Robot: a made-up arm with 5 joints.
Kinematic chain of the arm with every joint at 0, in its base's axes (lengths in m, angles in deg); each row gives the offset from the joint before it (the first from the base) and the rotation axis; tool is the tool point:
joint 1: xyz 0 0 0.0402 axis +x
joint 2: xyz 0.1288 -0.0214 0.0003 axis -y
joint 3: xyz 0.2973 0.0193 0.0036 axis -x
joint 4: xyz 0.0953 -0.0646 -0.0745 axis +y
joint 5: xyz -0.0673 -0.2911 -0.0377 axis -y
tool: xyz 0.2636 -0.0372 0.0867
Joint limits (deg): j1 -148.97..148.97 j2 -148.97..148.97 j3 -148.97..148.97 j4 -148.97..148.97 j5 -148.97..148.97
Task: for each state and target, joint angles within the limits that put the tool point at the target. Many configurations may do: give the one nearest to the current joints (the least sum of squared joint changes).
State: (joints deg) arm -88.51 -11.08 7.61 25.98 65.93
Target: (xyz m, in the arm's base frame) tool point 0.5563 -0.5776 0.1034
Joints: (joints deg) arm -55.25 -36.09 -11.93 60.44 44.05
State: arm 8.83 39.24 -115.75 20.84 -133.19
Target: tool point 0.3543 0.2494 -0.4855
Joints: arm -14.76 -9.19 -87.90 -3.68 -118.96
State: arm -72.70 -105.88 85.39 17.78 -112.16
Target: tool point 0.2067 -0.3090 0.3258
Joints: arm -63.99 -132.86 42.90 45.86 -131.71
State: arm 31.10 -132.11 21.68 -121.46 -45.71
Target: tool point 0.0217 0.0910 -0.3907
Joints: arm 68.46 -148.97 16.74 -148.97 -11.63
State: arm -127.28 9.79 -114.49 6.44 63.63
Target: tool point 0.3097 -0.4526 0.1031
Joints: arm -112.52 -11.05 -126.89 -7.57 78.50
